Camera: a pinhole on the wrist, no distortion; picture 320 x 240 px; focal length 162.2 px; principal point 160.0 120.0 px. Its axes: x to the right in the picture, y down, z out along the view. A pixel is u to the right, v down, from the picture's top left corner.
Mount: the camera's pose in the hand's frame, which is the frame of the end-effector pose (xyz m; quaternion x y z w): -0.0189 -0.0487 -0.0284 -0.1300 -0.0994 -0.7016 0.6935
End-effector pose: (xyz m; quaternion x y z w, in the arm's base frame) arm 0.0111 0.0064 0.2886 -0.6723 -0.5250 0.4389 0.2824
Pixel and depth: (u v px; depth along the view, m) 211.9 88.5 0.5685
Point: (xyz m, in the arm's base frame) -0.5201 -0.1291 0.0900
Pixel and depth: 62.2 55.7 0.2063
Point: -0.0477 -0.1304 0.1411
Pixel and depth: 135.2 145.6 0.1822
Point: -0.0903 0.0025 0.1925
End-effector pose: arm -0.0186 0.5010 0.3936 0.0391 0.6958 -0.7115 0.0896
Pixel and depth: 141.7 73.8 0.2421
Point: 0.0804 0.3115 0.3581
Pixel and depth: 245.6 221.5 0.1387
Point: -0.0961 0.3744 0.4578
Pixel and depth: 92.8 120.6 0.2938
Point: 0.0293 0.2888 0.2425
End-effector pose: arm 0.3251 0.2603 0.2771 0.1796 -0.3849 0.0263 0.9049
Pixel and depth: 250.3 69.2 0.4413
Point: -0.0719 -0.0194 0.4401
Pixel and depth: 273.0 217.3 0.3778
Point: 0.2378 -0.0689 0.6378
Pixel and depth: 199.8 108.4 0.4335
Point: 0.0185 0.1095 0.5187
